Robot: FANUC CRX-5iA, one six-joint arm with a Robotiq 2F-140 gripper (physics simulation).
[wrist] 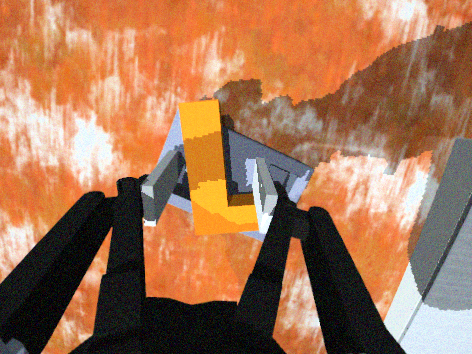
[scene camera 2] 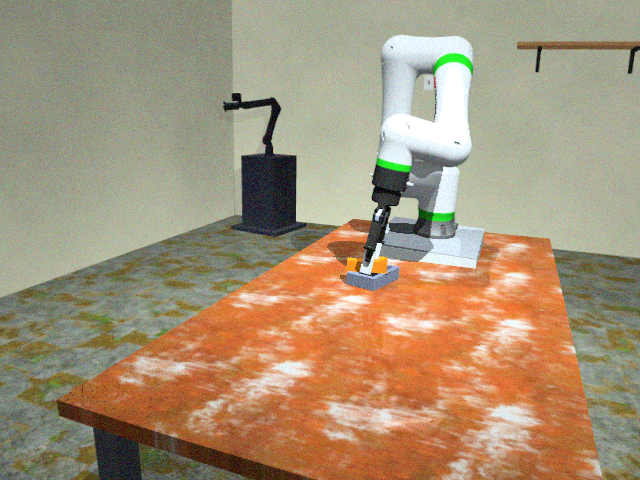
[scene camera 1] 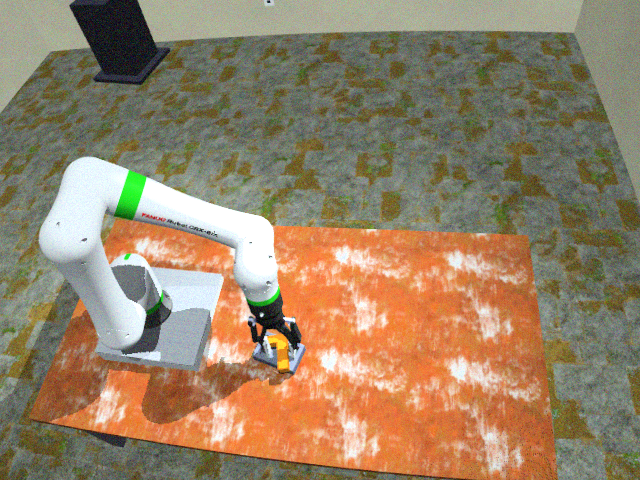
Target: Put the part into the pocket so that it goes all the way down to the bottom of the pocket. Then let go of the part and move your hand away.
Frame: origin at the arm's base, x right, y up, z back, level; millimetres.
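Seen in the pictures: gripper, fingertip midpoint: (wrist: 216, 169) (scene camera 2: 368, 269) (scene camera 1: 281, 353); arm's base at its link origin: (scene camera 2: 433, 232) (scene camera 1: 151, 308).
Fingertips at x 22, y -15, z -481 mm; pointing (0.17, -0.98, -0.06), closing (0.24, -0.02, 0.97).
Observation:
Offsets run from my fingertips to a thing's top centre. Level surfaces: height alone.
The part is an orange L-shaped block {dz +7, dx +7, dy +27 mm} (scene camera 1: 282, 359) (scene camera 2: 382, 265) (wrist: 205, 155). It lies across the top of the grey-blue pocket block {dz +16, dx -9, dy -2 mm} (scene camera 1: 297, 362) (scene camera 2: 361, 281) (wrist: 250, 142), turned at an angle to it. Its long arm reaches past one edge of the block in the wrist view, and dark parts of the recess show beside it. My gripper (scene camera 1: 279, 352) (scene camera 2: 368, 268) (wrist: 216, 169) is shut on the part, one finger against the long arm's side, the other at the short arm's end. The underside of the part and the pocket's bottom are hidden.
The pocket block stands on the orange and white table {dy -39 mm} (scene camera 1: 413, 330) (scene camera 2: 336, 351) (wrist: 75, 50). The arm's pale grey base plate (scene camera 1: 180, 341) (scene camera 2: 467, 248) (wrist: 440, 320) is close to it. A dark pedestal (scene camera 1: 116, 38) (scene camera 2: 268, 191) stands on the floor beyond the table.

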